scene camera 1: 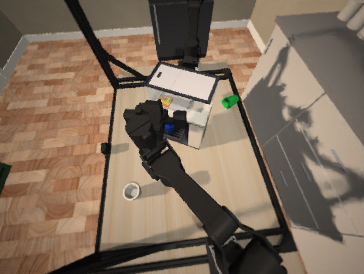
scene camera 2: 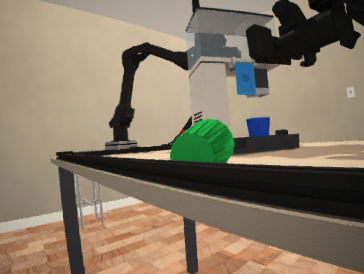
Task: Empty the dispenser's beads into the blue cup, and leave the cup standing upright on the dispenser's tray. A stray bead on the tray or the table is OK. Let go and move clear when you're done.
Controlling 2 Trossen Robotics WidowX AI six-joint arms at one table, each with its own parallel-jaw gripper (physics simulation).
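Frame: origin at the left arm's base, x ahead, y left, z up, level; metres.
Where they show: left gripper, fingertip midpoint: [scene camera 2: 255, 61]; right gripper, fingertip midpoint: [scene camera 1: 159, 100] [scene camera 2: 237, 48]; right arm's base, origin of the base link: [scene camera 1: 228, 257] [scene camera 2: 120, 141].
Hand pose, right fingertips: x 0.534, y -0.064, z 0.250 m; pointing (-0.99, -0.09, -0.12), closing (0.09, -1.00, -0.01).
After its pixels a point has its place.
The dispenser [scene camera 1: 196, 118] {x 0.556, y 0.067, z 0.200 m} [scene camera 2: 207, 95] {x 0.445, y 0.118, z 0.073 m} has a clear hopper with yellow and red beads [scene camera 1: 166, 101] inside and a blue panel [scene camera 2: 245, 79] {x 0.419, y 0.021, z 0.111 m} on its front. The blue cup [scene camera 1: 169, 128] {x 0.503, y -0.056, z 0.009 m} [scene camera 2: 258, 126] {x 0.452, y -0.042, z -0.003 m} stands upright on the dark tray [scene camera 1: 186, 139] {x 0.521, y 0.031, z -0.054 m} [scene camera 2: 291, 142] {x 0.395, y -0.101, z -0.051 m}, below the spout. What is in the cup cannot be seen. One gripper [scene camera 1: 180, 118] [scene camera 2: 259, 45] is shut and empty, high in front of the hopper and well above the cup. The other gripper is behind the hopper, shut, seen dimly through its clear wall in scene camera 2. Which arm is left or right is unclear.
A green ridged cup [scene camera 1: 230, 102] {x 0.284, y 0.245, z -0.011 m} [scene camera 2: 202, 142] {x 0.212, y 0.275, z -0.029 m} lies on its side near the table edge. A white cup [scene camera 1: 131, 191] {x 0.808, y -0.174, z -0.046 m} stands on the table away from the dispenser. A small dark object [scene camera 2: 281, 132] {x 0.625, y -0.343, z -0.022 m} is on the tray beside the blue cup. Black rails edge the table.
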